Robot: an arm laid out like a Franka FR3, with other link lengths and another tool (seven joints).
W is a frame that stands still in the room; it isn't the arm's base.
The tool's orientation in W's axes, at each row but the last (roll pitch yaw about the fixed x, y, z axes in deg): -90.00 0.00 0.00; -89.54 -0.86 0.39; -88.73 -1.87 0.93; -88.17 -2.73 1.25; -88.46 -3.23 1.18; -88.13 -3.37 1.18; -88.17 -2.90 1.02
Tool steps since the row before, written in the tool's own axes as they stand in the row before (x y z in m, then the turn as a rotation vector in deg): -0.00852 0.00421 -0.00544 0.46 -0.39 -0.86; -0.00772 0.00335 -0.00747 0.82 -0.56 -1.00; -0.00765 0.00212 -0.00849 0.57 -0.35 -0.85; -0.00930 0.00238 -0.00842 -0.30 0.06 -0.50; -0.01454 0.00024 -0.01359 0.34 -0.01 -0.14; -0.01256 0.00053 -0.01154 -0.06 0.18 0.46; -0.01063 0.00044 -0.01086 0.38 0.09 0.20
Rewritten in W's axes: -0.00852 -0.00544 -0.00421 0.46 -0.86 0.39; -0.00762 -0.00749 -0.00353 0.82 -1.00 0.56; -0.00743 -0.00856 -0.00256 0.57 -0.85 0.35; -0.00898 -0.00854 -0.00309 -0.29 -0.50 -0.09; -0.01420 -0.01387 -0.00142 0.34 -0.13 0.03; -0.01225 -0.01177 -0.00164 -0.06 0.46 -0.17; -0.01038 -0.01103 -0.00132 0.38 0.21 -0.06
